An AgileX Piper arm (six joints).
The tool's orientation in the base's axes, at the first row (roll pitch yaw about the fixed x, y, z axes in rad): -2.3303, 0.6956, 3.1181
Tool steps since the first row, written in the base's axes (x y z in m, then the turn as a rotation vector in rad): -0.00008, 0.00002, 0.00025, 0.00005, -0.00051, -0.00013; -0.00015, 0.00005, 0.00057, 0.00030, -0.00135, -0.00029; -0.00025, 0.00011, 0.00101, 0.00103, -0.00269, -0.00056; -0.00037, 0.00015, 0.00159, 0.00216, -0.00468, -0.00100; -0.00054, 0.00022, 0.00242, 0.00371, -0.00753, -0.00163; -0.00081, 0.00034, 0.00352, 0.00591, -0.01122, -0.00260; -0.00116, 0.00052, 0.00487, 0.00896, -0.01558, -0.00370; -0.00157, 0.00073, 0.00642, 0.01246, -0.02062, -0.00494; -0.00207, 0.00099, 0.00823, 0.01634, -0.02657, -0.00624; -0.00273, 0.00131, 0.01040, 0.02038, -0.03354, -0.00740; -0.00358, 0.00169, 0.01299, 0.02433, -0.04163, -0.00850
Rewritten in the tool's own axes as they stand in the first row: -0.00010, -0.00016, -0.00018, 0.00004, -0.00025, 0.00046; -0.00025, -0.00036, -0.00040, -0.00007, -0.00061, 0.00127; -0.00045, -0.00061, -0.00072, -0.00048, -0.00102, 0.00271; -0.00073, -0.00096, -0.00111, -0.00110, -0.00158, 0.00489; -0.00113, -0.00146, -0.00167, -0.00194, -0.00241, 0.00797; -0.00163, -0.00212, -0.00245, -0.00307, -0.00331, 0.01213; -0.00222, -0.00292, -0.00345, -0.00479, -0.00419, 0.01721; -0.00290, -0.00383, -0.00460, -0.00677, -0.00523, 0.02306; -0.00367, -0.00491, -0.00596, -0.00902, -0.00667, 0.02977; -0.00455, -0.00621, -0.00762, -0.01150, -0.00880, 0.03722; -0.00555, -0.00781, -0.00963, -0.01398, -0.01177, 0.04542
